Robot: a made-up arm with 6 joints. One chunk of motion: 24 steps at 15 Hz.
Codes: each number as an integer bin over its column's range. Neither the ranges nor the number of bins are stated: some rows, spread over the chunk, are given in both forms.
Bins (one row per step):
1: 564 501 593 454 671 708
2: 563 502 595 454 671 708
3: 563 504 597 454 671 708
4: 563 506 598 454 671 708
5: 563 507 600 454 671 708
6: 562 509 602 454 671 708
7: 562 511 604 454 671 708
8: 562 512 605 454 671 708
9: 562 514 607 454 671 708
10: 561 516 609 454 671 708
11: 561 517 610 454 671 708
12: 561 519 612 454 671 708
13: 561 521 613 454 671 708
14: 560 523 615 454 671 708
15: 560 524 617 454 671 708
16: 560 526 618 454 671 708
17: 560 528 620 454 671 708
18: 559 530 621 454 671 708
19: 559 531 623 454 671 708
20: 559 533 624 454 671 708
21: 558 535 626 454 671 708
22: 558 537 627 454 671 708
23: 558 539 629 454 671 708
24: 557 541 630 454 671 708
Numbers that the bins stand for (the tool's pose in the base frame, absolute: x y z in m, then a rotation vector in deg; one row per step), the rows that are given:
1: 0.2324 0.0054 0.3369 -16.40 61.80 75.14
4: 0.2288 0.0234 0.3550 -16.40 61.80 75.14
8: 0.2252 0.0450 0.3802 -16.40 61.80 75.14
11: 0.2216 0.0631 0.3982 -16.40 61.80 75.14
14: 0.2180 0.0847 0.4162 -16.40 61.80 75.14
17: 0.2180 0.1027 0.4342 -16.40 61.80 75.14
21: 0.2108 0.1279 0.4559 -16.40 61.80 75.14
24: 0.2072 0.1495 0.4703 -16.40 61.80 75.14
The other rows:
2: 0.2288 0.0090 0.3441 -16.40 61.80 75.14
3: 0.2288 0.0162 0.3514 -16.40 61.80 75.14
5: 0.2288 0.0270 0.3622 -16.40 61.80 75.14
6: 0.2252 0.0342 0.3694 -16.40 61.80 75.14
7: 0.2252 0.0414 0.3766 -16.40 61.80 75.14
9: 0.2252 0.0523 0.3874 -16.40 61.80 75.14
10: 0.2216 0.0595 0.3946 -16.40 61.80 75.14
12: 0.2216 0.0703 0.4054 -16.40 61.80 75.14
13: 0.2216 0.0775 0.4090 -16.40 61.80 75.14
15: 0.2180 0.0883 0.4234 -16.40 61.80 75.14
16: 0.2180 0.0955 0.4270 -16.40 61.80 75.14
18: 0.2144 0.1099 0.4378 -16.40 61.80 75.14
19: 0.2144 0.1135 0.4450 -16.40 61.80 75.14
20: 0.2144 0.1207 0.4486 -16.40 61.80 75.14
22: 0.2108 0.1351 0.4595 -16.40 61.80 75.14
23: 0.2108 0.1423 0.4667 -16.40 61.80 75.14

